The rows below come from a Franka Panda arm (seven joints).
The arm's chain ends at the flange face. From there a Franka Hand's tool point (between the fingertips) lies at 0.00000 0.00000 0.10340 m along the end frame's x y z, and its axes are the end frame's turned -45 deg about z.
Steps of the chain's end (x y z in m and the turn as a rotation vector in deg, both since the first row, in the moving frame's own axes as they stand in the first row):
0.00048, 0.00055, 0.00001, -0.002, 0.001, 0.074
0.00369, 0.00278, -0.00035, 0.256, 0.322, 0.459
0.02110, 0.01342, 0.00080, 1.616, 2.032, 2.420
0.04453, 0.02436, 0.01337, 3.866, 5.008, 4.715
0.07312, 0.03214, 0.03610, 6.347, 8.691, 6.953
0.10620, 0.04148, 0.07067, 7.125, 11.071, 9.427
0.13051, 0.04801, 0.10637, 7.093, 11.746, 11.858
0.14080, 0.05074, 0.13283, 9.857, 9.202, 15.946
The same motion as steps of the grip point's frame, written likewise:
-0.00005, 0.00073, 0.00001, -0.002, -0.001, 0.074
0.00138, 0.00466, -0.00035, -0.047, 0.409, 0.459
0.01007, 0.02504, 0.00069, -0.294, 2.580, 2.420
0.02549, 0.05063, 0.01274, -0.808, 6.275, 4.715
0.04783, 0.07856, 0.03428, -1.657, 10.633, 6.953
0.06826, 0.11129, 0.06796, -2.790, 12.867, 9.427
0.08137, 0.13454, 0.10343, -3.290, 13.321, 11.858
0.08758, 0.13797, 0.13000, 0.463, 13.477, 15.946

